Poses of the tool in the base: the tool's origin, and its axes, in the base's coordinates. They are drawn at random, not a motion.
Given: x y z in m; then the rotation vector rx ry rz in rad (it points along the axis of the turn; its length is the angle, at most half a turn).
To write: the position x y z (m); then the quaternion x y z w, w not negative. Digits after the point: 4 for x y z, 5 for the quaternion.
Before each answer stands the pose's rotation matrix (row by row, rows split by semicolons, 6 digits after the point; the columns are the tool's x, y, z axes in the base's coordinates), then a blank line. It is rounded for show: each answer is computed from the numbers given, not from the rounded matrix.
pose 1, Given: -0.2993 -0.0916 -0.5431 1.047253 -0.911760 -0.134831
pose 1, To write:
0.639827 -0.309684 -0.703361; -0.500003 0.527287 -0.686998; 0.583625 0.791243 0.182530

-0.2993 -0.0916 -0.5431 0.48219 -0.41980 -0.06208 0.76643
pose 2, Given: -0.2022 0.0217 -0.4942 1.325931 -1.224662 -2.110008
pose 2, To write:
-0.493119 -0.136181 -0.859237; -0.678530 -0.557916 0.477835; -0.544454 0.818648 0.182716

-0.2022 0.0217 -0.4942 0.46960 -0.43373 -0.74729 0.18144
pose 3, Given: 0.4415 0.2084 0.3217 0.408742 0.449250 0.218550
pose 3, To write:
0.879479 -0.115017 0.461832; 0.292356 0.896261 -0.333532; -0.375560 0.428354 0.821868

0.4415 0.2084 0.3217 0.20084 0.22075 0.10739 0.94837
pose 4, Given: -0.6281 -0.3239 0.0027 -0.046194 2.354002 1.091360
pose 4, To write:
-0.853763 -0.248499 0.457533; 0.188615 0.671452 0.716642; -0.485297 0.698140 -0.526391

-0.6281 -0.3239 0.0027 -0.01714 0.87344 0.40494 0.26986
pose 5, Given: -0.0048 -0.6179 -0.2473 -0.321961 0.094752 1.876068
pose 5, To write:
-0.290898 -0.940795 -0.174022; 0.918474 -0.325536 0.224571; -0.267925 -0.094507 0.958793

-0.0048 -0.6179 -0.2473 -0.13770 0.04052 0.80238 0.57930
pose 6, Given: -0.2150 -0.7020 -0.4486 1.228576 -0.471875 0.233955
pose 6, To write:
0.880760 -0.419446 -0.219833; -0.078947 0.327664 -0.941490; 0.466935 0.846582 0.255480

-0.2150 -0.7020 -0.4486 0.56956 -0.21876 0.10846 0.78484
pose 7, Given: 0.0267 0.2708 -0.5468 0.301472 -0.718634 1.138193
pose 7, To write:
0.228888 -0.902260 -0.365427; 0.717859 0.409992 -0.562659; 0.657487 -0.133539 0.741538

0.0267 0.2708 -0.5468 0.13907 -0.33150 0.52504 0.77143
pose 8, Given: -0.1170 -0.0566 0.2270 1.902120 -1.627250 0.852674
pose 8, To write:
0.093182 -0.985427 0.142305; -0.677867 -0.167476 -0.715855; 0.729256 -0.029759 -0.683594

-0.1170 -0.0566 0.2270 0.69718 -0.59643 0.31253 0.24602
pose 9, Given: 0.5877 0.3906 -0.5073 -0.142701 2.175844 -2.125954
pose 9, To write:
-0.990994 0.000258 0.133907; -0.133865 0.023209 -0.990728; -0.003364 -0.999731 -0.022966

0.5877 0.3906 -0.5073 -0.04680 0.71365 -0.69728 0.04809
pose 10, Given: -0.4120 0.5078 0.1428 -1.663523 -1.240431 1.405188
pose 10, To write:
-0.009563 0.260143 -0.965523; 0.925787 -0.362625 -0.106872; -0.377925 -0.894890 -0.237369

-0.4120 0.5078 0.1428 -0.63056 -0.47019 0.53264 0.31243
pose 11, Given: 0.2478 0.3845 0.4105 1.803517 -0.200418 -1.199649
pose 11, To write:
0.509695 0.333945 -0.792901; -0.573547 -0.555054 -0.602461; -0.641292 0.761837 -0.091374

0.2478 0.3845 0.4105 0.73419 -0.08159 -0.48836 0.46456
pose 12, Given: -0.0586 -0.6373 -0.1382 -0.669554 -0.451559 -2.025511
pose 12, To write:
-0.424409 0.861480 0.278799; -0.661480 -0.505243 0.554232; 0.618321 0.050801 0.784282

-0.0586 -0.6373 -0.1382 -0.27228 -0.18363 -0.82370 0.46223
